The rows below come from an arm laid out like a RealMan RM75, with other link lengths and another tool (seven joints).
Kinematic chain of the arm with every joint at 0, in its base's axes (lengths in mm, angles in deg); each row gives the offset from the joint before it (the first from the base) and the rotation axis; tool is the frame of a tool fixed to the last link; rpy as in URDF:
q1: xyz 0 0 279 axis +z
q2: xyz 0 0 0 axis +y
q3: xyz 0 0 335.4 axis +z
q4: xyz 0 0 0 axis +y
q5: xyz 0 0 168 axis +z
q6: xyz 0 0 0 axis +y
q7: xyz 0 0 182.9 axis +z
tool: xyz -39 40 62 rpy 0 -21.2 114.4
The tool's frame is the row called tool.
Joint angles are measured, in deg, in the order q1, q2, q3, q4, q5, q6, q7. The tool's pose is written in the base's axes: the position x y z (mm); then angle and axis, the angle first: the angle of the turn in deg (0 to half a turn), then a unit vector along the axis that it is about. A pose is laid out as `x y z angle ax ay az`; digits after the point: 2 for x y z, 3 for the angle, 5 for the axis.
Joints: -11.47, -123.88, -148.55, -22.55, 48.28, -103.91, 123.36
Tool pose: -266.11 314.92 76.94 61.599 -0.82697 0.44588 0.34252
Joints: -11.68, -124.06, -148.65, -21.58, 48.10, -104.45, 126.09
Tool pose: -266.58 315.94 74.54 61.253 -0.80963 0.45721 0.36804
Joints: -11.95, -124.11, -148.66, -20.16, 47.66, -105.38, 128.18
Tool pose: -266.31 315.92 73.28 60.639 -0.79939 0.46260 0.38338
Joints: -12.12, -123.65, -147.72, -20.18, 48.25, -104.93, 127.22
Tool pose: -264.78 317.15 70.03 61.861 -0.80897 0.46596 0.35839
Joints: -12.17, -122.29, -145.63, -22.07, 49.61, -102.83, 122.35
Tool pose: -263.24 319.81 68.20 65.280 -0.83506 0.46447 0.29488
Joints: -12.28, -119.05, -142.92, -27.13, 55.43, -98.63, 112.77
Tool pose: -263.94 323.91 63.03 74.822 -0.85510 0.47535 0.20698
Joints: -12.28, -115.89, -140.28, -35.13, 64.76, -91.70, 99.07
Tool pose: -273.87 330.12 51.84 88.922 -0.87564 0.45321 0.16692
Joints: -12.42, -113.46, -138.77, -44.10, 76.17, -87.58, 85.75
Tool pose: -285.91 329.23 40.48 102.647 -0.87997 0.44394 0.16902
